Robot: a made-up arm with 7 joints.
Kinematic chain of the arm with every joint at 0, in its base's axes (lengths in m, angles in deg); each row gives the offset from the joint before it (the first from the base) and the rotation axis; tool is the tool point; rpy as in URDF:
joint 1: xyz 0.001 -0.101 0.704 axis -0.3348 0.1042 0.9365
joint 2: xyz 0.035 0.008 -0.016 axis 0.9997 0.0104 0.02
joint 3: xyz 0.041 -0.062 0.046 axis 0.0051 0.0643 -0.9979
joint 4: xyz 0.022 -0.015 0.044 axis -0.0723 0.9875 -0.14
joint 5: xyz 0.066 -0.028 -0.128 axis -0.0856 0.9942 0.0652
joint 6: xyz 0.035 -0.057 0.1 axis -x
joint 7: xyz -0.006 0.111 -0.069 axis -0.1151 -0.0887 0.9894
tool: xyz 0.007 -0.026 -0.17 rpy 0 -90 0
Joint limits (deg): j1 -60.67..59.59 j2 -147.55..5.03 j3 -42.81..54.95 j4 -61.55..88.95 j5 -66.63..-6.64 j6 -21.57..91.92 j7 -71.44..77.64
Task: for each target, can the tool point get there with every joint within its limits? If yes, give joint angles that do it. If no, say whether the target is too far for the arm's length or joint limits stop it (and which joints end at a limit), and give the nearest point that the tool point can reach.
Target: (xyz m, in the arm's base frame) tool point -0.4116 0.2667 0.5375
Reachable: no: joint limits stop it (at a limit: joint 1, joint 2, joint 4, joint 7) | nearest point -0.3212 0.2157 0.6026 | short by 0.123 m
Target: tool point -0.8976 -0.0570 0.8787
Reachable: no: too far | nearest point -0.3850 -0.0273 0.7610 | short by 0.527 m
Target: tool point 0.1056 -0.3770 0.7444
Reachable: yes | joints -3.78 -54.75 8.81 33.34 -44.09 23.43 19.50
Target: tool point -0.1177 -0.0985 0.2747
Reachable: no: joint limits stop it (at a limit: joint 1, joint 2, joint 5, joint 7) | nearest point -0.1161 -0.1341 0.4028 | short by 0.133 m
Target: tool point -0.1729 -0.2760 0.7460
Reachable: yes | joints -26.47 -65.22 40.41 55.25 -45.40 35.02 37.84
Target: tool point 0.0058 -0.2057 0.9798
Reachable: yes | joints 39.99 -85.37 10.82 61.60 -33.14 48.61 -9.53
